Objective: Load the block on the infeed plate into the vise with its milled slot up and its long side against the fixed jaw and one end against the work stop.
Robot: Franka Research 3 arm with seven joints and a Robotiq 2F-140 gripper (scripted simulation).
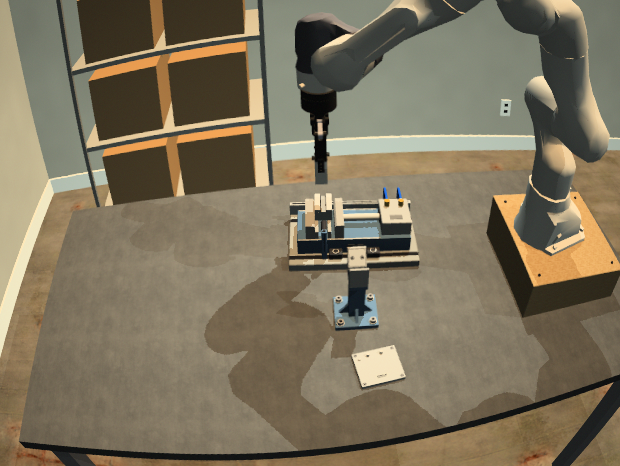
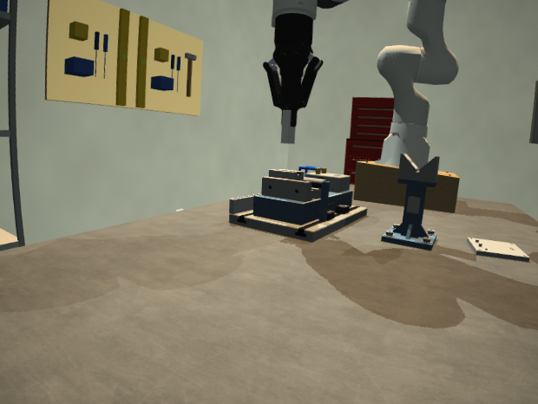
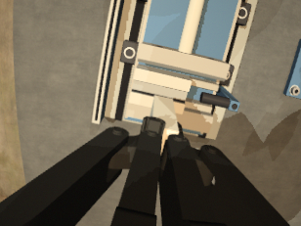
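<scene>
My hand is 10 cm above the part. From my hand the other things lie so: fixed jaw (3 cm ahead, 1 cm to the left, 12 cm below); moving jaw (3 cm behind, 3 cm to the left, 12 cm below); work stop rod (1 cm ahead, 6 cm to the left, 11 cm below).
</scene>
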